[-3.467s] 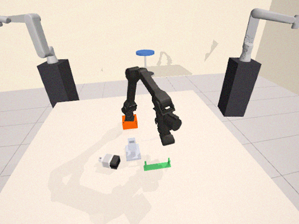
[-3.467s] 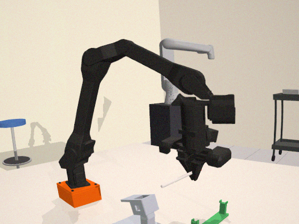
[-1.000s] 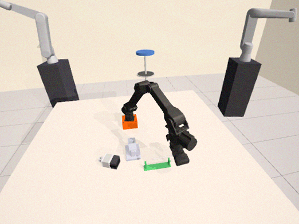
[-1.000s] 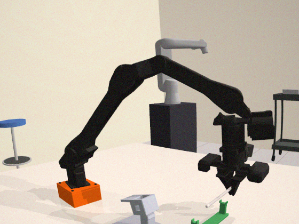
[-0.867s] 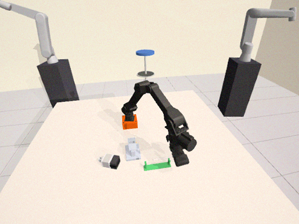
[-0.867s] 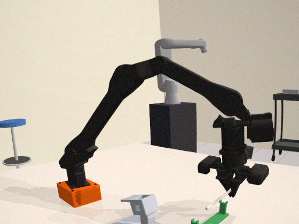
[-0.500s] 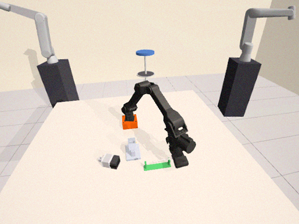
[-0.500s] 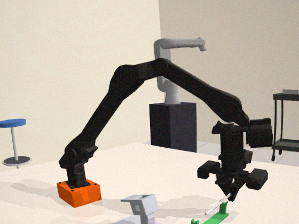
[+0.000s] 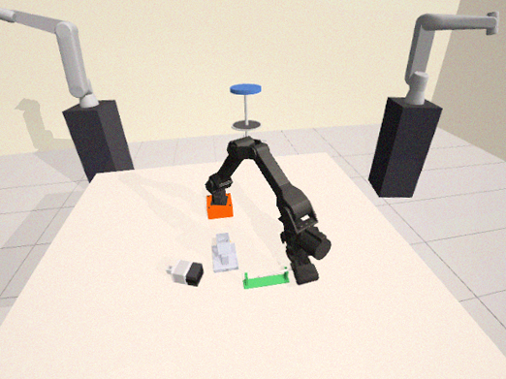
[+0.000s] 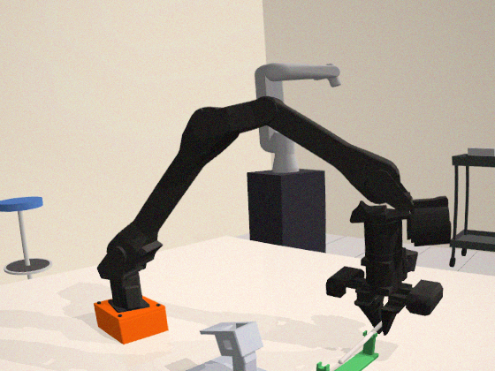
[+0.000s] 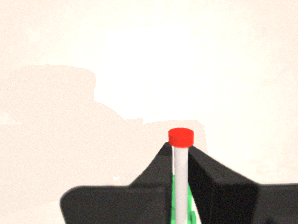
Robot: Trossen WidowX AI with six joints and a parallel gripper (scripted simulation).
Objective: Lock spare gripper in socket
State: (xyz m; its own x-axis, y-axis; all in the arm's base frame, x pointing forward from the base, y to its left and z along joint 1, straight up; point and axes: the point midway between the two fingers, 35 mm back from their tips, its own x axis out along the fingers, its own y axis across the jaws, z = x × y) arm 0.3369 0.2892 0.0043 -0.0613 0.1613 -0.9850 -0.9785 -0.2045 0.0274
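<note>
The green cradle is 10 cm to the right of my gripper tip and 2 cm ahead of it. From my gripper tip the other things lie so: spare gripper: 36 cm to the right, 1 cm ahead; then grey mount: 24 cm to the right, 6 cm behind, 3 cm above.
</note>
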